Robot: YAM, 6 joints.
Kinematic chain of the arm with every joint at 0, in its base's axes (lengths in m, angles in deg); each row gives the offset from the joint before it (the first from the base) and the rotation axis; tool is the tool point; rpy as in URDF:
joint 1: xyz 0 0 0.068 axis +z
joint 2: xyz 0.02 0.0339 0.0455 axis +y
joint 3: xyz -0.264 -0.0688 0 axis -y
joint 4: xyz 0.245 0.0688 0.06 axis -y
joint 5: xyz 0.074 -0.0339 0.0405 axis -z
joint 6: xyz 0.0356 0 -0.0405 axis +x
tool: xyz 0 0 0 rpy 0 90 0
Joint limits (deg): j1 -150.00..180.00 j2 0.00..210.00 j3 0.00..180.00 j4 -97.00..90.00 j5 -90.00..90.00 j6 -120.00..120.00
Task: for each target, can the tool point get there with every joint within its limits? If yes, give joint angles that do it. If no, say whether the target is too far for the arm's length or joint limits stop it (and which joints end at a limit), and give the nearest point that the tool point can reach.
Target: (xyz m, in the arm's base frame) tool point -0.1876 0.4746 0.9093
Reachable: no: too far | nearest point -0.1280 0.3239 0.6463 | short by 0.309 m
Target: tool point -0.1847 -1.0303 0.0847
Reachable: no: too far | nearest point -0.1139 -0.6355 0.0960 | short by 0.401 m
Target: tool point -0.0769 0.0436 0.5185
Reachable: yes | joints -9.07 20.63 70.79 18.49 -60.22 -33.72
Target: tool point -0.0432 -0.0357 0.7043
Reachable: yes | joints 5.67 72.01 150.45 -4.18 61.44 95.31
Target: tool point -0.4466 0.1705 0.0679
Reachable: yes | joints 155.14 138.99 81.88 25.52 -68.26 -70.48
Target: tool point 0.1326 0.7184 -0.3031
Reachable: no: too far | nearest point 0.1017 0.5509 -0.2025 | short by 0.198 m
